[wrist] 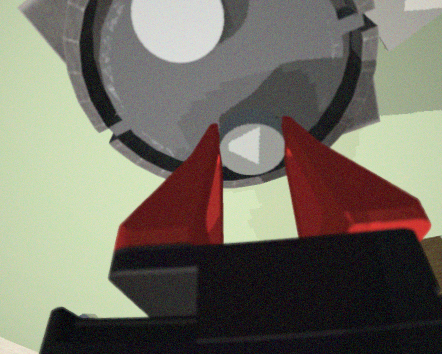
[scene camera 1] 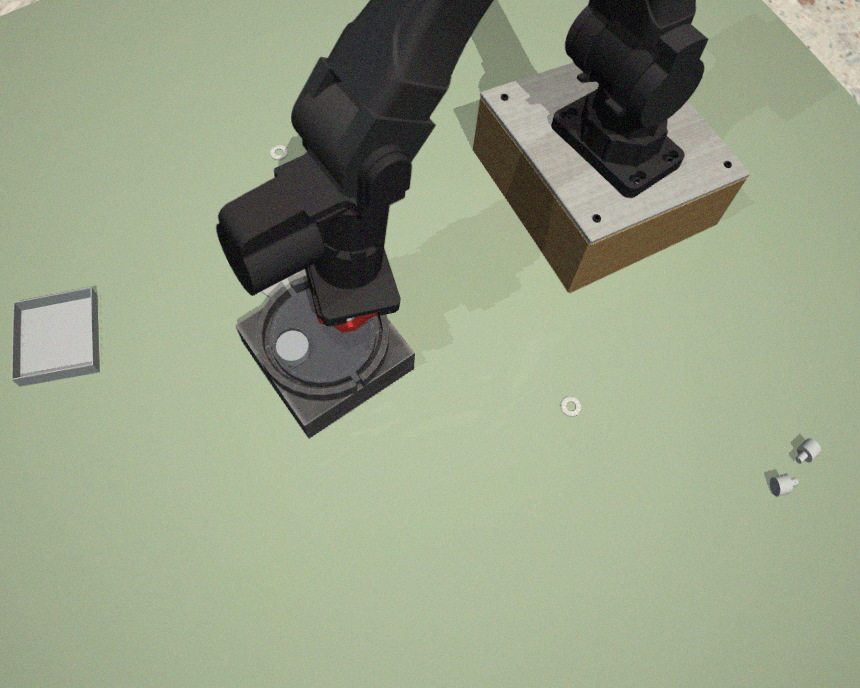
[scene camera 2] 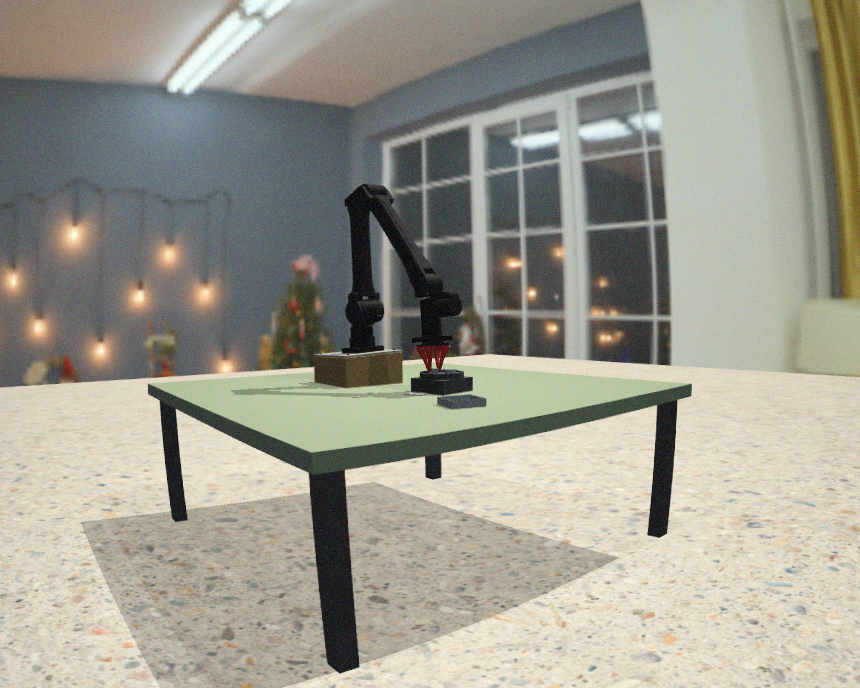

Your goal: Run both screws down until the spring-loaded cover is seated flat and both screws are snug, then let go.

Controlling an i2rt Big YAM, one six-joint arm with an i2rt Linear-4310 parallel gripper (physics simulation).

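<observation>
The round grey cover lies inside the ring of the square dark base. One screw stands free in the cover, its pale round head above the surface. My gripper points down, its red fingers shut on the other screw's head, near the cover's edge. In scene camera 1 the arm hides most of that screw. I cannot tell from these views whether the cover is flat or how deep either screw sits.
A shallow grey tray lies beside the base. White rings lie on the green table. Two small loose screws lie at the right in scene camera 1. The arm stands on a wooden block.
</observation>
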